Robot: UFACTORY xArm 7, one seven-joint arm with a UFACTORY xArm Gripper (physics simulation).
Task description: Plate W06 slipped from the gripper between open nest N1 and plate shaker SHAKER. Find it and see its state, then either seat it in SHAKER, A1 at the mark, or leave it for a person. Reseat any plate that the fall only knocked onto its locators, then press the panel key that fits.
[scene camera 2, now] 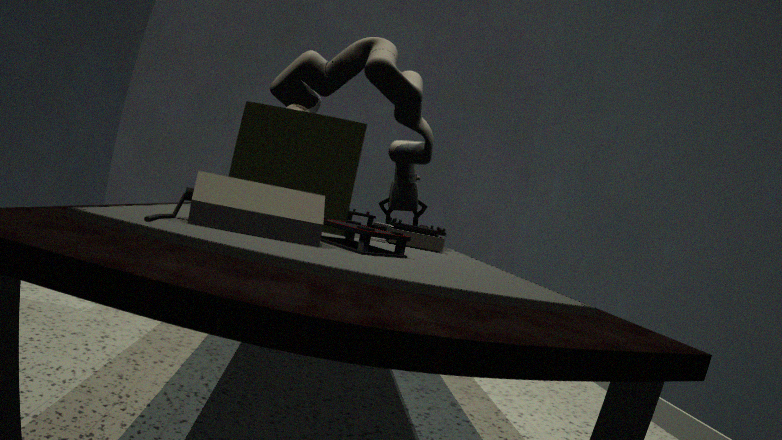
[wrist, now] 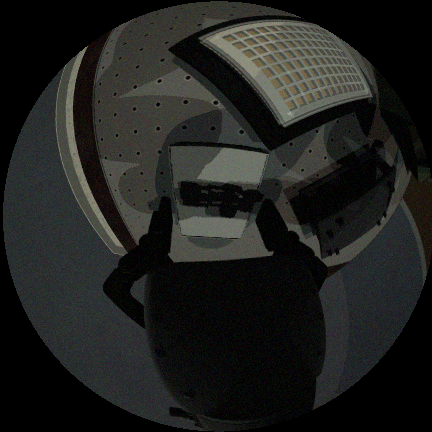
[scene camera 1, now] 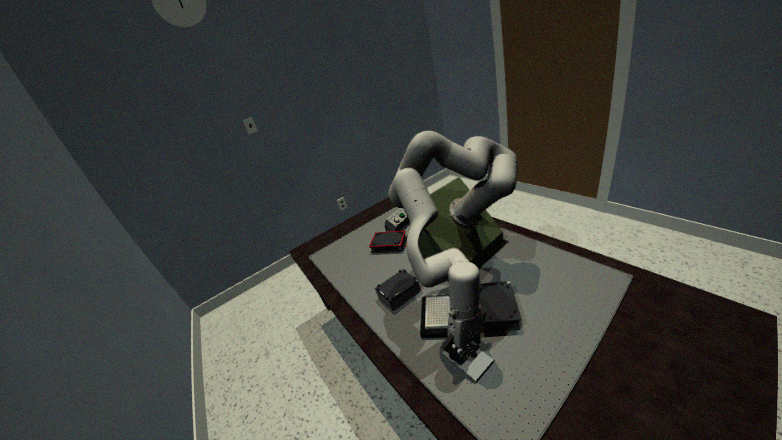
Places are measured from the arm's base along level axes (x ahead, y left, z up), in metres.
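Where they show: gripper, fingertip midpoint: (wrist: pixel 217 208) (scene camera 1: pixel 464 350); arm's base at its link origin: (scene camera 2: pixel 284 151) (scene camera 1: pixel 462 212).
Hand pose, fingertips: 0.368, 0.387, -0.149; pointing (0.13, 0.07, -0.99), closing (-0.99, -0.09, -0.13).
Observation:
Each offset is from my fingertips to the top centre of the thing, as dx, dy, dz. "pt": to the spot under its first point.
A plain pale rectangular piece @(+0.002, +0.011, -0.018) (scene camera 1: pixel 481 365) (wrist: pixel 240 165) lies apparently flat on the perforated mat; no well openings show on its upper face. Whether it is W06 face down or a lid cannot be told. My gripper (scene camera 1: pixel 462 352) (scene camera 2: pixel 404 218) (wrist: pixel 217 208) is open and empty above it, with a finger toward each side and its shadow across the piece. A white gridded plate @(-0.029, -0.164, +0.007) (scene camera 1: pixel 437 311) (wrist: pixel 310 75) sits in a black nest @(-0.030, -0.164, -0.003) (scene camera 1: pixel 424 331) (wrist: pixel 230 90). A large dark unit @(-0.192, -0.052, +0.032) (scene camera 1: pixel 499 303) (wrist: pixel 355 205) stands beside that nest. No labels are readable, so N1 and SHAKER cannot be told for certain.
A smaller dark unit @(pt +0.025, -0.336, +0.023) (scene camera 1: pixel 397 288) stands beyond the gridded plate. A red-rimmed nest @(-0.121, -0.675, +0.014) (scene camera 1: pixel 387 239) and a key panel @(-0.291, -0.801, +0.052) (scene camera 1: pixel 397 218) (scene camera 2: pixel 257 202) stand farther back. The arm's green pedestal (scene camera 1: pixel 448 199) (scene camera 2: pixel 295 158) rises behind. The table edge (wrist: pixel 83 125) runs left in the wrist view.

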